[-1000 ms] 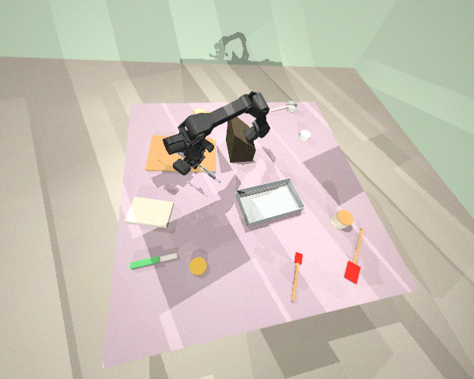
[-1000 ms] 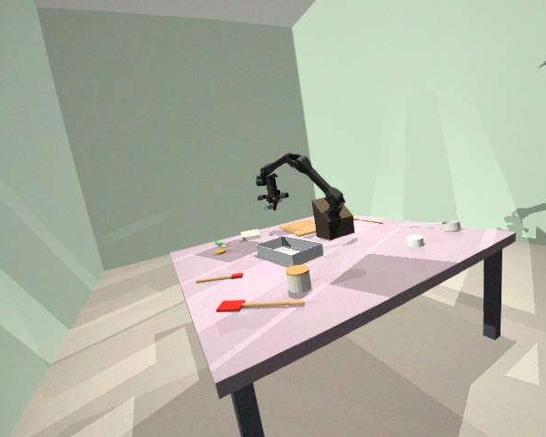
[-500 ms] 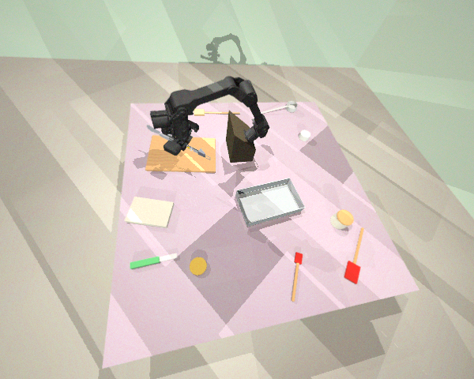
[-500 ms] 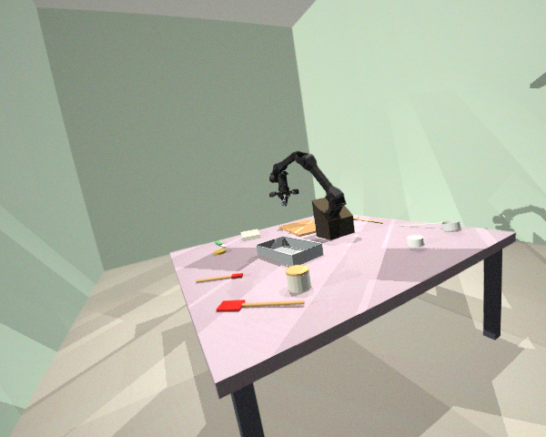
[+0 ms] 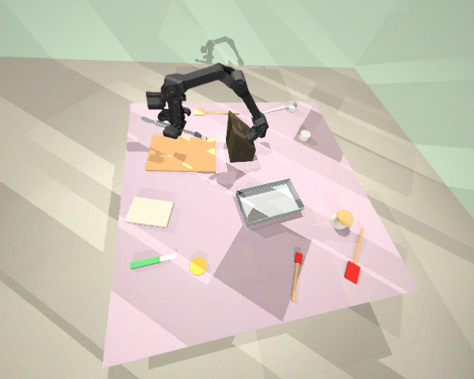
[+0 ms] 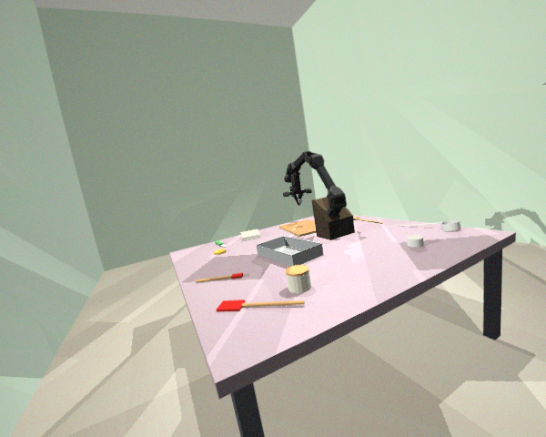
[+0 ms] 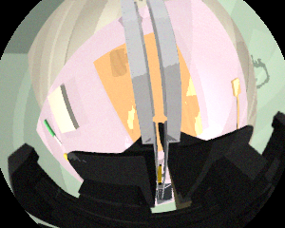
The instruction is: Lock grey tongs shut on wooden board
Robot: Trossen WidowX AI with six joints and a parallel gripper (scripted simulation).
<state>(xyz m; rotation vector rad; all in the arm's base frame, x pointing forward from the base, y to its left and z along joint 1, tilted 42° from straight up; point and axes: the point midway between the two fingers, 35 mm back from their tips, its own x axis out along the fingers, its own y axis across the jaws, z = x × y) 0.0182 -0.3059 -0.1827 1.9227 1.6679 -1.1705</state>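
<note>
The wooden board lies 20 mm behind my gripper tip and 160 mm below it. The rest, counted from my gripper tip: roasting tin: 320 mm ahead, 420 mm to the left, 140 mm below; beige block: 330 mm ahead, 150 mm to the right, 150 mm below; yellow disc: 590 mm ahead, 60 mm to the left, 160 mm below.
</note>
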